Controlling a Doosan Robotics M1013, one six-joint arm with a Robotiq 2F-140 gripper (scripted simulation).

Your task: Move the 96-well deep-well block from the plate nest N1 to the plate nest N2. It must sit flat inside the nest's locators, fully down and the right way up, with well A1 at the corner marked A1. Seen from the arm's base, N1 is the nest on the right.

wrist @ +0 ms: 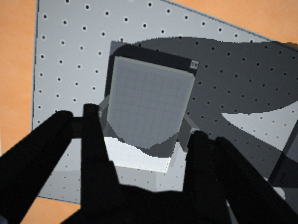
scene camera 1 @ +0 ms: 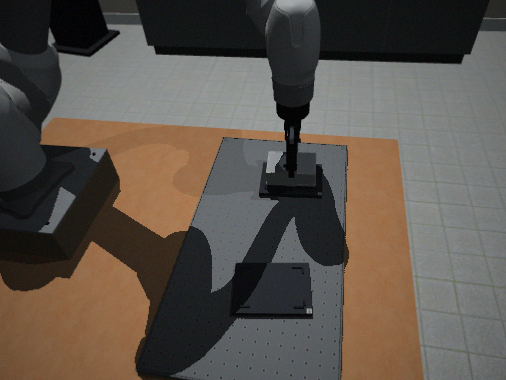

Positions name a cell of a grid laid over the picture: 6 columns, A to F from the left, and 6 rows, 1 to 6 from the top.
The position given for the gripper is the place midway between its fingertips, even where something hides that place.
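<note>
A deep-well block (scene camera 1: D3) is visible, also in the wrist view as the block (wrist: C3). Plate nest (scene camera 1: D5) present in the scene. The gripper (scene camera 1: D3) is visible too, and the wrist view contains the gripper (wrist: C3) as well.
</note>
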